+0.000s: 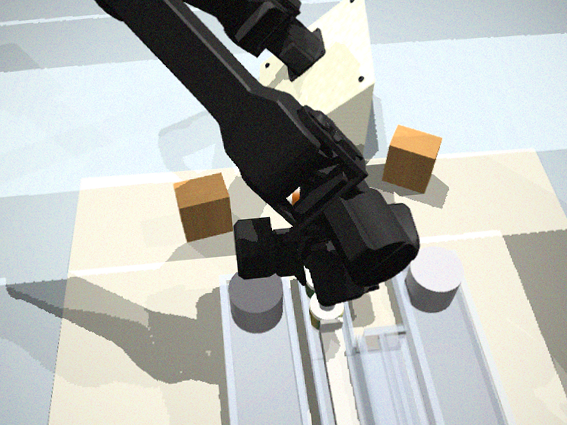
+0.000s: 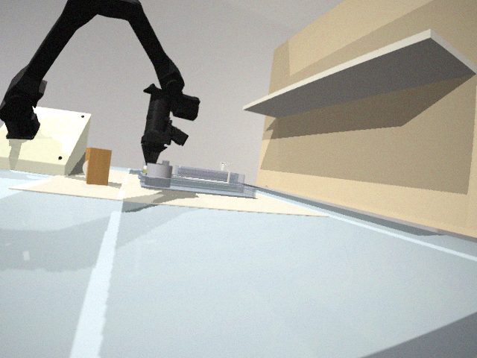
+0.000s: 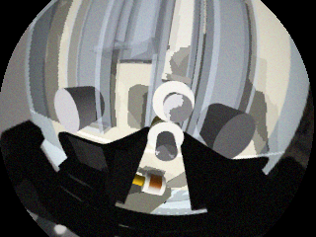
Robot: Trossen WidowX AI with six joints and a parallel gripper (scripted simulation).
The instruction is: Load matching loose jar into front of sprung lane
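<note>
Right now the grey lane rack is 14 cm ahead of my gripper tip, 3 cm to the left of it and 1 cm below it. Round my gripper tip: red mark 22 cm ahead, 5 cm to the left, 4 cm above; shelf 51 cm ahead, 34 cm above, 2 cm to the left.
</note>
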